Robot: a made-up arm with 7 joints.
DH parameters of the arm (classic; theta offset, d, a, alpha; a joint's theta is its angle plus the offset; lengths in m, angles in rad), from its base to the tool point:
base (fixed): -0.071 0 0 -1.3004
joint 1: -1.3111 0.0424 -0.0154 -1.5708
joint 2: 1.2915 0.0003 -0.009 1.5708
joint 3: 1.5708 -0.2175 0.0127 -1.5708
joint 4: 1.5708 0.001 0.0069 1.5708
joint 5: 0 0.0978 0.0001 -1.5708
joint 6: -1.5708 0 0.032 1.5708
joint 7: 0 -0.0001 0 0
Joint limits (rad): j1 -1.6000..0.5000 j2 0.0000..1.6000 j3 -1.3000..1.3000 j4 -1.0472..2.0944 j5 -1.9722..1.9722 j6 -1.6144..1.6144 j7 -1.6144..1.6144
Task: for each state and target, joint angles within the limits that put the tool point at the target. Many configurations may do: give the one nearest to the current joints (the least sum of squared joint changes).
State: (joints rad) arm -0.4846 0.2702 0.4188 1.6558 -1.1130 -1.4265 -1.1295
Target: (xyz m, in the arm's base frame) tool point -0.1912 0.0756 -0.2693
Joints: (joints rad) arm 0.3074 0.0149 0.4806 1.7806 -1.1482 -1.1944 -1.1295
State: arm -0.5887 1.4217 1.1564 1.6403 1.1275 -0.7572 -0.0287
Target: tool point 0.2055 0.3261 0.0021
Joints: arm -1.2513 1.2138 1.1079 1.5107 1.1365 -0.6809 -0.0287
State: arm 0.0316 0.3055 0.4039 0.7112 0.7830 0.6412 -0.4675
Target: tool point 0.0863 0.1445 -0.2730
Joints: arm -0.1183 0.1677 0.2949 0.2688 0.8241 0.6037 -0.4675
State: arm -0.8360 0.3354 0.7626 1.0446 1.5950 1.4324 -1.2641
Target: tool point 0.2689 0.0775 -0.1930
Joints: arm -1.0912 0.0611 0.7023 1.1020 1.5728 1.3497 -1.2641
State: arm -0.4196 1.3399 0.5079 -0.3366 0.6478 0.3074 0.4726
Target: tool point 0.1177 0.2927 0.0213
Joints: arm -0.2436 1.2369 0.7449 -0.0259 0.6466 0.4018 0.4726
